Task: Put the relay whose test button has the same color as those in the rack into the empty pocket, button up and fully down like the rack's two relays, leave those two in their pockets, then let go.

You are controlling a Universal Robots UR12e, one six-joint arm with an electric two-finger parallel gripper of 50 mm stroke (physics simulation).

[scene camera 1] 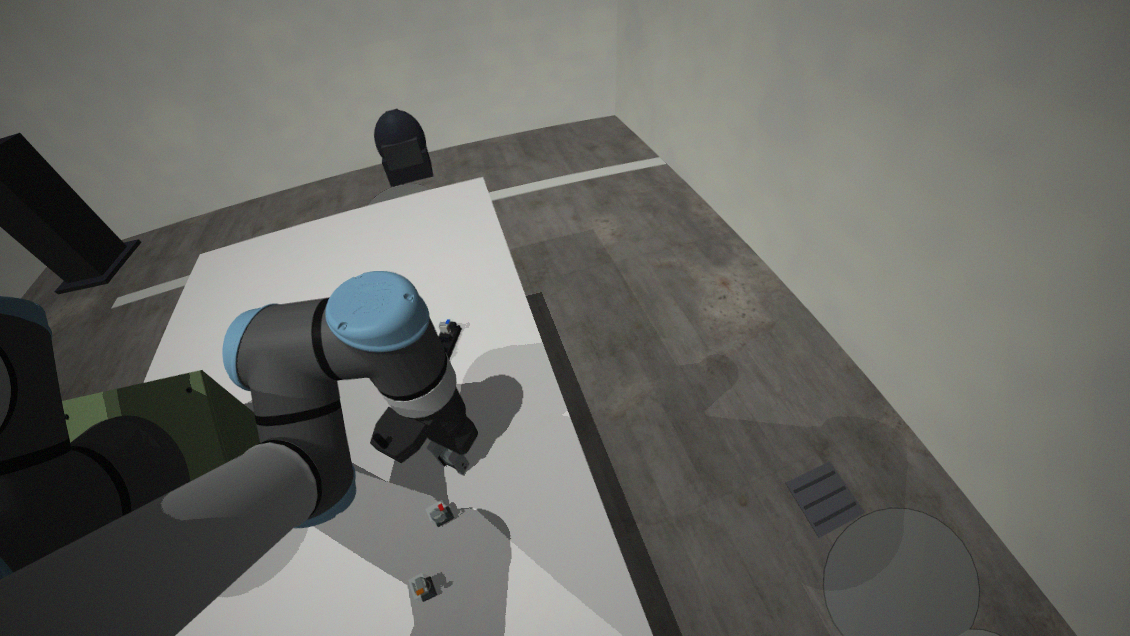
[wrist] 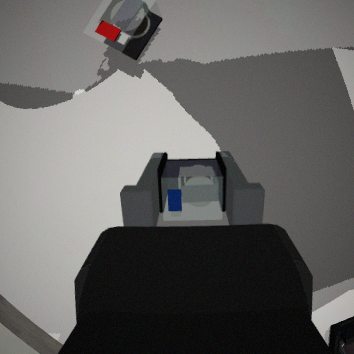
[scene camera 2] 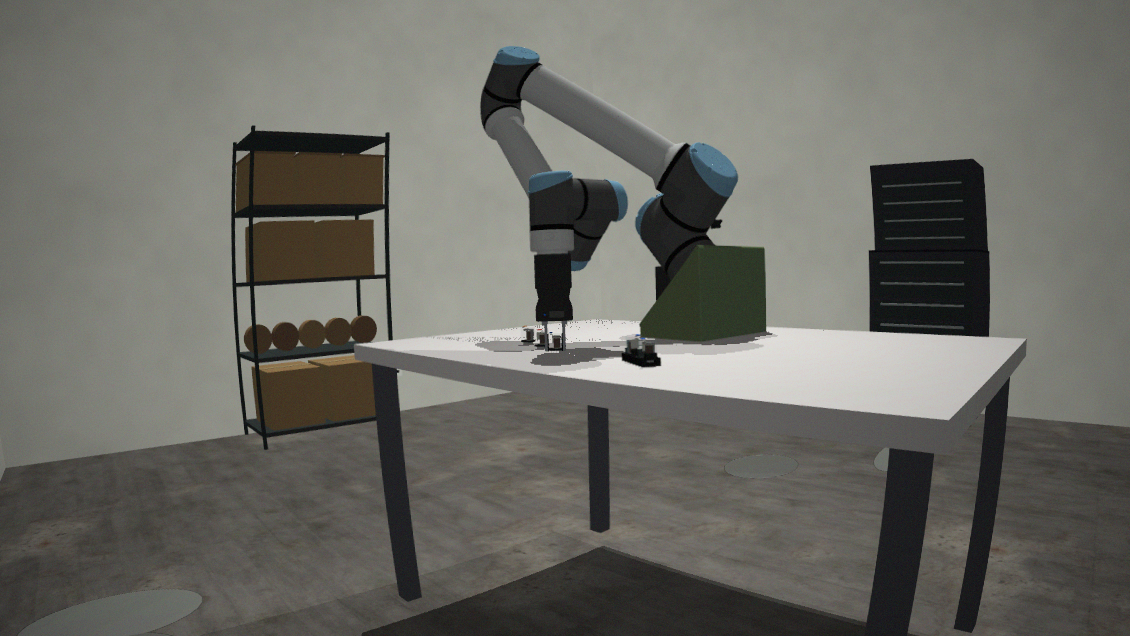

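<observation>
My gripper is shut on the relay with the blue button, low at the table top. The relay is upright between the fingers, button facing up. The black rack stands apart from the gripper; in scene camera 2 it bears two relays, with blue showing on top. In scene camera 1 the arm hides part of the rack. In the wrist view a corner of the rack shows at the lower right. The empty pocket cannot be made out clearly.
A relay with a red button stands near the gripper. A relay with an orange button stands farther along. The green robot pedestal stands on the white table.
</observation>
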